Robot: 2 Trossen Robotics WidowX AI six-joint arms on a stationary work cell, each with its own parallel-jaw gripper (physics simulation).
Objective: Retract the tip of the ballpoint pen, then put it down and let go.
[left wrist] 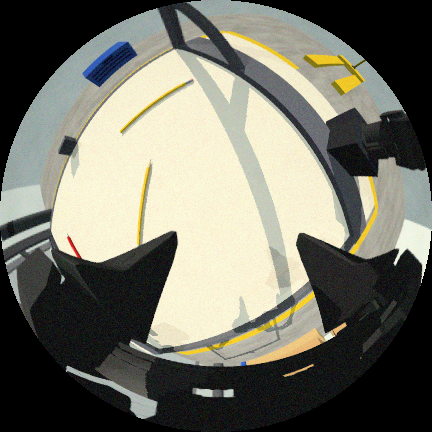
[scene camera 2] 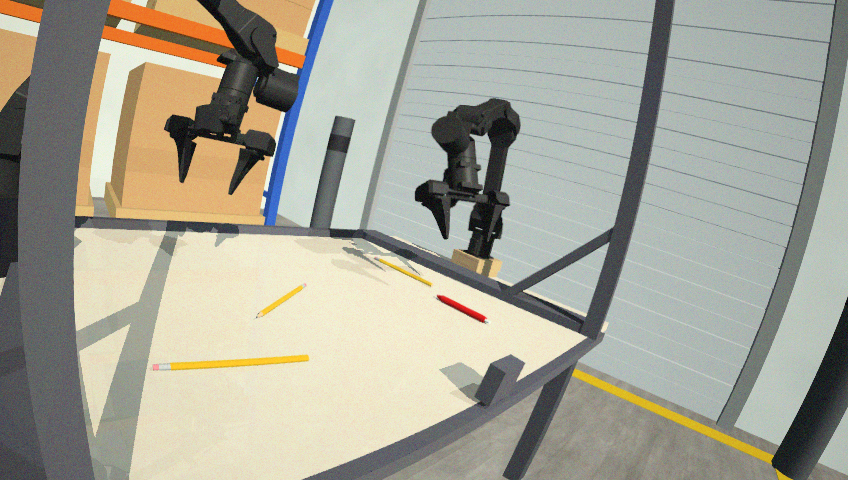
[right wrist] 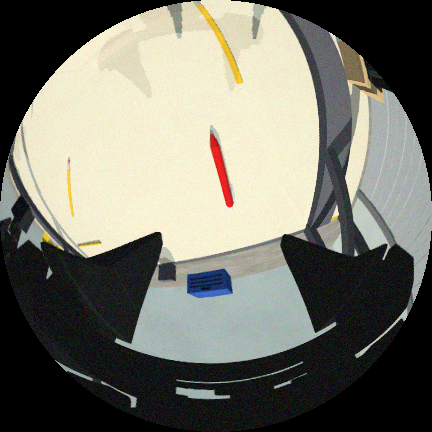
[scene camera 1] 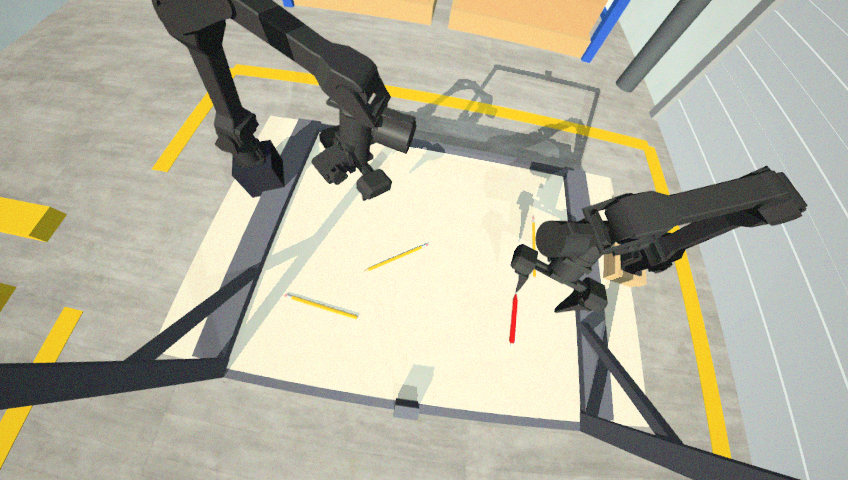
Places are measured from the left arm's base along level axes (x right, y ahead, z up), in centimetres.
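Pixels of known places: left gripper, fingertip midpoint: (left wrist: 240, 238) (scene camera 2: 205, 188) (scene camera 1: 353, 186); right gripper, fingertip midpoint: (scene camera 2: 466, 240) (right wrist: 224, 240) (scene camera 1: 535, 301); left arm's base, origin of the base link: (left wrist: 368, 140) (scene camera 2: 6, 193) (scene camera 1: 251, 156); right arm's base, origin of the base link: (scene camera 2: 478, 255) (scene camera 1: 630, 263).
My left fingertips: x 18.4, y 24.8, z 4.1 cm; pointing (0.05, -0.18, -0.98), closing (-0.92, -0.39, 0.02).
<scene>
Ahead of a thing's pixels: the offset from my left fingertips to its middle. Level surfaces: height alone.
The red ballpoint pen @[dx +38.5, dy +31.5, dz -14.2 cm] (scene camera 1: 514, 320) (scene camera 2: 461, 308) (right wrist: 221, 170) lies flat on the pale table top @[dz -14.8 cm] (scene camera 1: 452, 333) (scene camera 2: 357, 416), its cone end toward the back. I can make out no writing point beyond the cone; a small pale bit shows at the other end in scene camera 2. Part of the pen (left wrist: 73, 247) also shows in the left wrist view, beside a finger. My right gripper (scene camera 1: 536, 301) (scene camera 2: 467, 239) (right wrist: 224, 240) is open and empty, raised above the table, apart from the pen. My left gripper (scene camera 2: 206, 187) (left wrist: 240, 238) is open and empty, high above the table's back left.
A yellow pencil @[dx +14.6, dy +6.4, dz -14.4 cm] (scene camera 1: 396, 257) (scene camera 2: 280, 301) lies mid-table, another pencil @[dx +22.3, dy -14.5, dz -14.4 cm] (scene camera 1: 324, 306) (scene camera 2: 232, 362) at the front left, and a third pencil @[dx +20.9, dy +46.0, dz -14.4 cm] (scene camera 2: 404, 272) (right wrist: 222, 40) behind the pen. A dark block @[dx +49.0, dy +0.1, dz -11.6 cm] (scene camera 1: 407, 408) (scene camera 2: 498, 380) stands on the front edge. Frame struts rise at the table's front corners.
</scene>
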